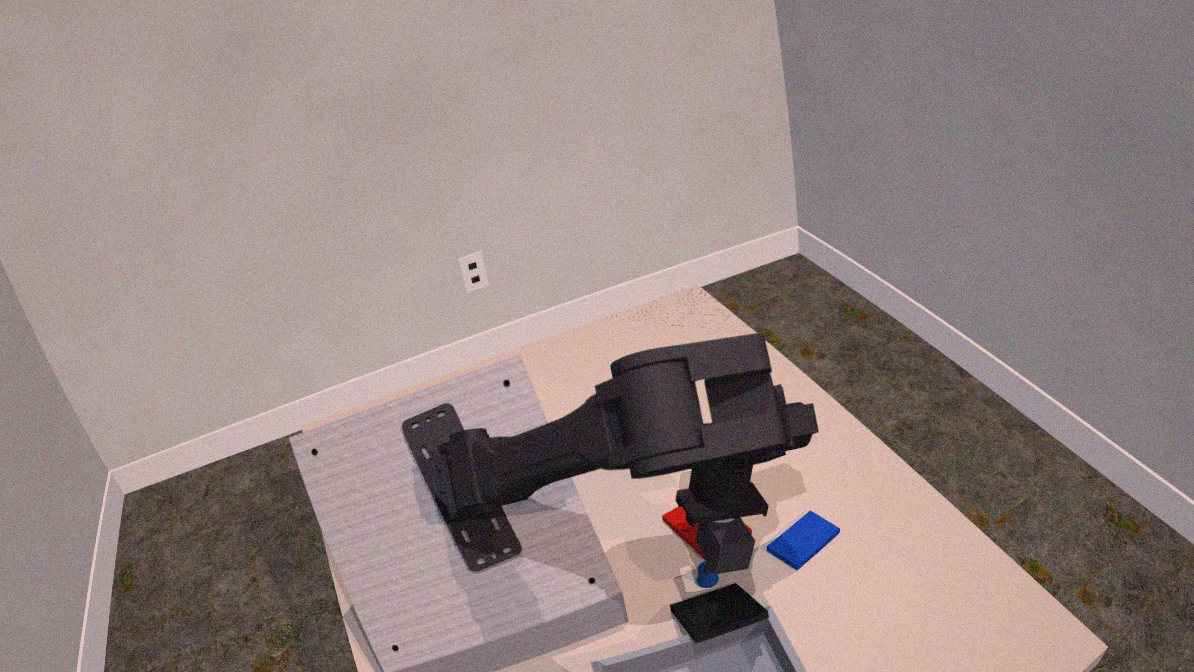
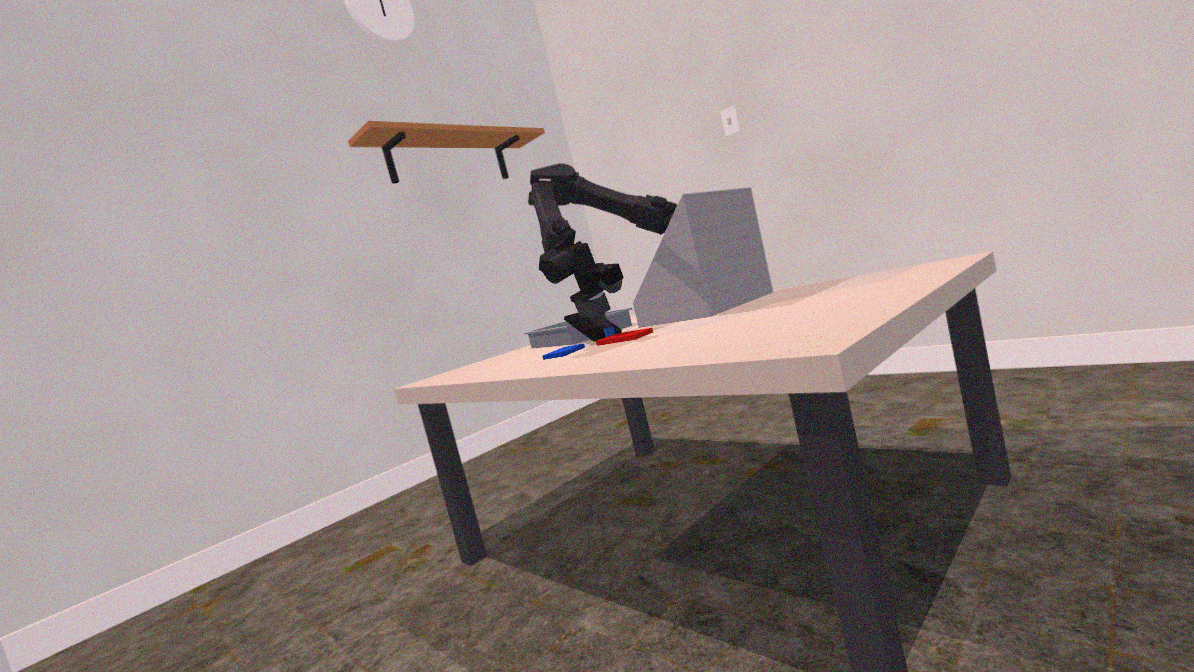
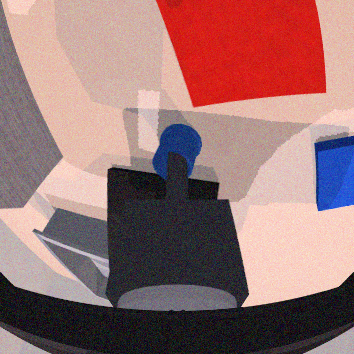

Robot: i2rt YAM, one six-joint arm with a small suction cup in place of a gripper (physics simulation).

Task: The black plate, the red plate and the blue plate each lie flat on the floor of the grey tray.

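Pixels of known places: hand, its tool point: (image 1: 705,585) (image 3: 176,137); arm's base, origin of its link: (image 1: 460,489) (image 2: 690,236).
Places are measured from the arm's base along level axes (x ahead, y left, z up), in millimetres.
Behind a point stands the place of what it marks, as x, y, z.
Note:
The black plate (image 1: 718,613) @[206, -230, -148] (image 3: 135,186) @[203, -165, -186] is tilted, its far end resting over the wall of the grey tray (image 1: 783,642) @[244, -318, -150] (image 2: 547,338) @[231, -383, -177] (image 3: 75,227) @[94, -231, -179] and its lower edge outside, near the table. My suction cup (image 1: 706,576) (image 2: 609,332) (image 3: 180,142) is low beside that lower edge, bent a little, with suction on and no plate on it; whether it touches the black plate's edge is unclear. The red plate (image 1: 685,527) @[267, -37, -189] (image 2: 630,336) @[330, 1, -192] (image 3: 250,50) @[297, -75, -189] and the blue plate (image 1: 803,539) @[384, -162, -190] (image 2: 563,351) @[420, -125, -190] (image 3: 340,175) @[359, -159, -190] lie flat on the table outside the tray. Most of the tray's floor is hidden.
The grey mounting block (image 1: 467,617) @[-62, -106, -107] (image 2: 735,250) @[-39, 94, -64] (image 3: 25,125) @[126, -91, -179] that bears the arm stands on the table (image 1: 919,584) @[464, -336, -200] (image 2: 710,367) @[634, 381, -205]. A wall shelf (image 2: 447,135) hangs beyond the arm.

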